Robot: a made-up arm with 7 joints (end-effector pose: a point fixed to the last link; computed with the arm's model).
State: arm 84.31 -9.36 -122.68 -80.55 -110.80 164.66 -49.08
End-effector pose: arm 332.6 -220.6 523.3 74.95 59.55 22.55
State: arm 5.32 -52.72 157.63 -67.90 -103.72 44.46 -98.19
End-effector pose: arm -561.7 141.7 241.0 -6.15 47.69 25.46
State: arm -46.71 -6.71 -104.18 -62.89 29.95 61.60 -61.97
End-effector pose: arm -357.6 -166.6 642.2 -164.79 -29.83 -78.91
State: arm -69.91 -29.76 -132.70 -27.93 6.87 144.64 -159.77
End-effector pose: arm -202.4 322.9 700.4 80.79 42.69 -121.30
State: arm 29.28 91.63 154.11 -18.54 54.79 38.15 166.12
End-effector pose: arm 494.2 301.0 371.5 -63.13 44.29 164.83
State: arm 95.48 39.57 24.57 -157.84 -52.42 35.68 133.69
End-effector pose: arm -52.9 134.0 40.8 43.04 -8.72 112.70
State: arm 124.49 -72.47 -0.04 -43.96 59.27 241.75 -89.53
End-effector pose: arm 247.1 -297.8 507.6 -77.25 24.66 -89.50
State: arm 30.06 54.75 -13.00 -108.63 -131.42 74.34 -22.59
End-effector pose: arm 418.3 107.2 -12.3 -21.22 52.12 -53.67
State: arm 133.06 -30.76 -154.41 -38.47 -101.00 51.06 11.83
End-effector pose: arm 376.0 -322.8 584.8 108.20 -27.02 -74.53
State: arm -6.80 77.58 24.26 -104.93 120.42 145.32 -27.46
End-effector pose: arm 279.9 76.3 -121.2 -163.13 54.01 -89.68
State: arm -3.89 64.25 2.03 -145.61 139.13 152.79 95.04
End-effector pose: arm 99.2 -47.6 -20.5 176.97 -20.81 118.90
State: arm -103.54 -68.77 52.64 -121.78 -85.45 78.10 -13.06
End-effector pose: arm 312.5 -70.4 506.7 50.30 -15.40 -76.89
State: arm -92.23 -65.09 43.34 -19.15 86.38 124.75 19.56
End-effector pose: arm 73.4 490.3 589.4 122.59 -75.47 96.08
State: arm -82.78 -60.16 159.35 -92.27 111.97 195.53 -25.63
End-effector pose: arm 140.8 396.9 105.2 -155.58 -32.13 -6.89
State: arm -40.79 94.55 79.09 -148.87 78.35 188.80 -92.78
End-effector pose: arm 207.8 163.1 79.7 -100.51 -2.69 19.19
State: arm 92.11 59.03 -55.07 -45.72 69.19 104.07 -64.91
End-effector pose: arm 227.4 559.8 375.3 177.97 -28.22 118.61
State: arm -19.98 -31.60 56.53 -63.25 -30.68 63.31 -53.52
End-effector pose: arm 72.6 301.4 708.8 127.02 17.79 61.70
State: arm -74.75 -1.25 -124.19 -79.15 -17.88 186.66 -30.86
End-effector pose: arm -308.7 86.6 655.6 68.30 -39.76 -92.84
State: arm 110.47 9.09 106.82 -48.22 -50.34 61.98 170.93
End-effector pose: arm -300.6 -91.3 735.9 -149.02 15.65 19.29
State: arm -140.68 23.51 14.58 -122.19 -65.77 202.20 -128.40
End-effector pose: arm -180.0 -347.1 277.3 164.08 48.93 63.95
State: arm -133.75 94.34 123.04 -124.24 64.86 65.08 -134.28
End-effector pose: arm 155.4 -293.2 455.4 67.24 5.27 -139.21
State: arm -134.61 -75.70 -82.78 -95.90 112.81 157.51 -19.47
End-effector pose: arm -109.5 453.4 257.2 -19.46 60.40 117.46
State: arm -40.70 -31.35 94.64 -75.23 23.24 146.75 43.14
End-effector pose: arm 55.0 429.2 607.8 -126.77 -49.89 -4.33
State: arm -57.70 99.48 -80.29 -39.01 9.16 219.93 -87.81
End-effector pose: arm 163.5 -483.6 125.8 100.99 70.74 42.25
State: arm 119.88 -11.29 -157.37 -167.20 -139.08 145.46 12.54
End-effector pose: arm 143.4 -43.9 126.5 166.39 31.23 83.25
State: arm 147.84 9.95 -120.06 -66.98 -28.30 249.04 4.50
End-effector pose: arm 131.9 156.6 639.3 34.32 8.12 -157.22
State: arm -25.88 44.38 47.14 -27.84 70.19 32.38 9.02
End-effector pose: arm 486.7 -24.6 557.6 -103.49 -15.50 57.66
